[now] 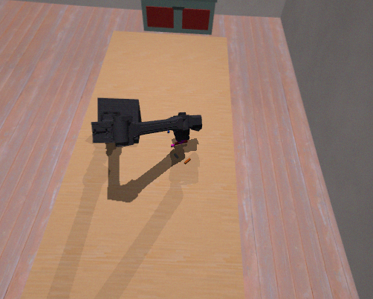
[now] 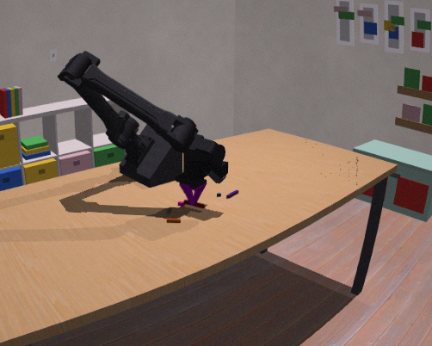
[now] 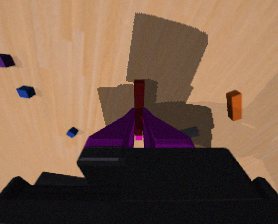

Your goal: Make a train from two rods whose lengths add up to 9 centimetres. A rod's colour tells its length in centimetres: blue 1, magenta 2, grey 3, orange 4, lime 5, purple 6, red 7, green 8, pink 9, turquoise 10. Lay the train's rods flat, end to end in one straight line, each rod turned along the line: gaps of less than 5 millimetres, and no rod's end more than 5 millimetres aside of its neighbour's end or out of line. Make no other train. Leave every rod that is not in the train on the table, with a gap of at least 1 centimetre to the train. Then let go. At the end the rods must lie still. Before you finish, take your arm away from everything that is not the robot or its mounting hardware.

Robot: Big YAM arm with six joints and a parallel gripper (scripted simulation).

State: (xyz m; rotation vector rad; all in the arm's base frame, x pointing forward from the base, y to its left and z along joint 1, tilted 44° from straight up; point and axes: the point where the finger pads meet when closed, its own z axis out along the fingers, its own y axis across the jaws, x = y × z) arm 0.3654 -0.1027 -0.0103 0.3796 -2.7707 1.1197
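Now: hand 10 mm above the red rod. From my hand the other things lie so: orange rod (40 mm ahead, 110 mm to the right, 20 mm below); magenta rod (40 mm behind, 10 mm to the right, 20 mm below); grey rod (20 mm behind, 80 mm to the right, 20 mm below).
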